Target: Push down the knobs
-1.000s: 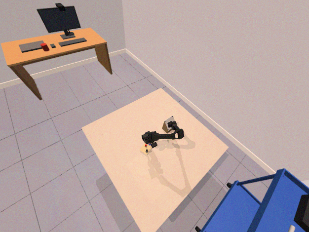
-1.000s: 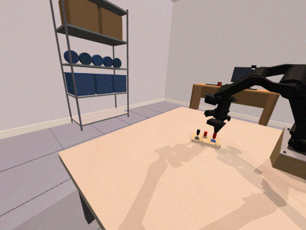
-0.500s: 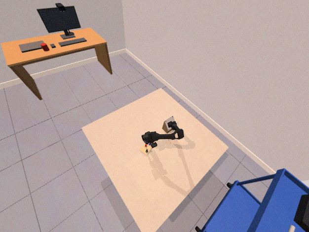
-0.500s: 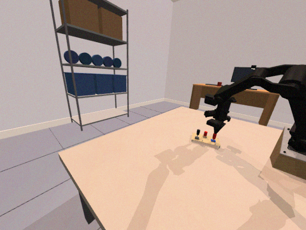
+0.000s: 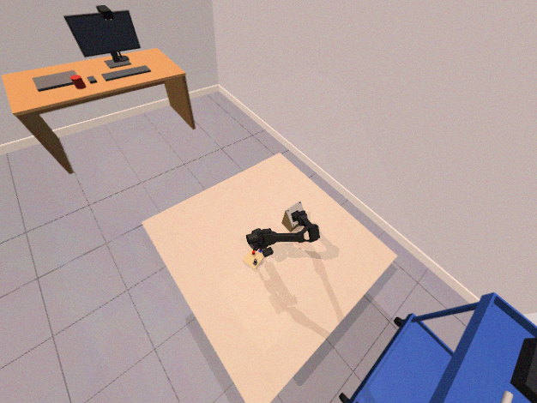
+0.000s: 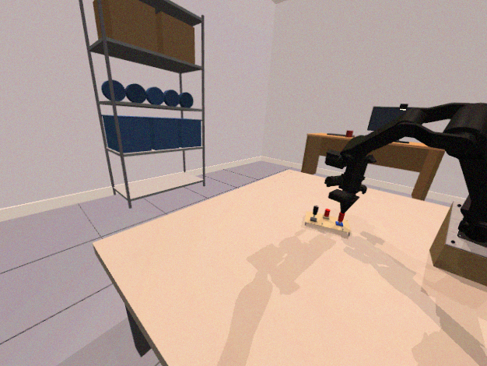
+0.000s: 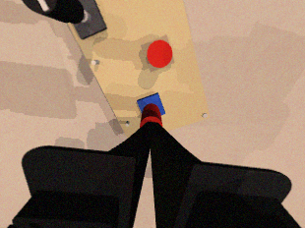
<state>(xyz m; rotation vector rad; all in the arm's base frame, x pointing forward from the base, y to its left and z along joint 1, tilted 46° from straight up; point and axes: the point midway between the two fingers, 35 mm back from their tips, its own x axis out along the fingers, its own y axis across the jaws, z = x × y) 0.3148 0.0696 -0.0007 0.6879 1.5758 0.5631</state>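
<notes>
Right now my gripper tip is 2 cm above the red knob. From my gripper tip the other things lie so: dark square part (8 cm ahead, 6 cm to the left, 2 cm below).
</notes>
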